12 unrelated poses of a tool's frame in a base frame.
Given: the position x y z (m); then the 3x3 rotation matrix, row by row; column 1 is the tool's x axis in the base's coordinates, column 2 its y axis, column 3 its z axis. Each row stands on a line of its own.
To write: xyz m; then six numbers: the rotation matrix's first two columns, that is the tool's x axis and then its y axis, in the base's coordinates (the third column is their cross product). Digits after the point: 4 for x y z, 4 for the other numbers. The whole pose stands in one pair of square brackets.
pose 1, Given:
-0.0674 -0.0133 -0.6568
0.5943 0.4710 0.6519
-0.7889 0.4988 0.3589
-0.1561 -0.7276 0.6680
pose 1, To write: [-0.0674 -0.0133 -0.6568 0.5943 -0.7889 -0.1561 0.4710 0.4988 -0.7276]
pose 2, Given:
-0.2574 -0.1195 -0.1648
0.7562 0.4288 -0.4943
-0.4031 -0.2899 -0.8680
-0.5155 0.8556 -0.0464
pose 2, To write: [-0.2574 -0.1195 -0.1648 0.7562 -0.4031 -0.5155 0.4288 -0.2899 0.8556]
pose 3, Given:
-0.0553 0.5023 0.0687
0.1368 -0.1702 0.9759
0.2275 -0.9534 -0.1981
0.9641 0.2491 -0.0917
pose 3, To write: [-0.0553 0.5023 0.0687 0.1368 0.2275 0.9641 -0.1702 -0.9534 0.2491]
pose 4, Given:
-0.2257 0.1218 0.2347
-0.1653 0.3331 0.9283
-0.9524 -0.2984 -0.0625
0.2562 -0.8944 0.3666
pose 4, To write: [-0.2257 0.1218 0.2347 -0.1653 -0.9524 0.2562 0.3331 -0.2984 -0.8944]
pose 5, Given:
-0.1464 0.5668 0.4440
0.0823 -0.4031 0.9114
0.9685 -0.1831 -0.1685
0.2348 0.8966 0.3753
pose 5, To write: [-0.1464 0.5668 0.4440 0.0823 0.9685 0.2348 -0.4031 -0.1831 0.8966]
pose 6, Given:
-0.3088 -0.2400 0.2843
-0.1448 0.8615 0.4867
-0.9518 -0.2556 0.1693
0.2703 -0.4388 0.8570
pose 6, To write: [-0.3088 -0.2400 0.2843 -0.1448 -0.9518 0.2703 0.8615 -0.2556 -0.4388]
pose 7, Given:
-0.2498 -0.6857 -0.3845
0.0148 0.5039 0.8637
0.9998 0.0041 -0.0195
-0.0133 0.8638 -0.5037
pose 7, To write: [-0.2498 -0.6857 -0.3845 0.0148 0.9998 -0.0133 0.5039 0.0041 0.8638]
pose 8, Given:
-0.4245 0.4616 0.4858
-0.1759 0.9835 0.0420
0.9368 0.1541 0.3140
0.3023 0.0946 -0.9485
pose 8, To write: [-0.4245 0.4616 0.4858 -0.1759 0.9368 0.3023 0.9835 0.1541 0.0946]
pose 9, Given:
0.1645 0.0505 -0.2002
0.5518 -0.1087 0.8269
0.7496 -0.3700 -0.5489
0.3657 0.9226 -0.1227
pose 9, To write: [0.1645 0.0505 -0.2002 0.5518 0.7496 0.3657 -0.1087 -0.3700 0.9226]
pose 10, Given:
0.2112 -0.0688 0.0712
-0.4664 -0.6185 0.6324
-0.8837 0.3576 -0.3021
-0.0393 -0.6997 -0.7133
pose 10, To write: [0.2112 -0.0688 0.0712 -0.4664 -0.8837 -0.0393 -0.6185 0.3576 -0.6997]
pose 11, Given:
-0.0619 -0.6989 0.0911
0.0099 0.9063 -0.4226
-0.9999 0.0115 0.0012
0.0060 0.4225 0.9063
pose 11, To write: [-0.0619 -0.6989 0.0911 0.0099 -0.9999 0.0060 0.9063 0.0115 0.4225]
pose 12, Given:
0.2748 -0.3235 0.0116
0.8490 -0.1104 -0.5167
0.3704 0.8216 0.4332
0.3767 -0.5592 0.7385
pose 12, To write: [0.2748 -0.3235 0.0116 0.8490 0.3704 0.3767 -0.1104 0.8216 -0.5592]
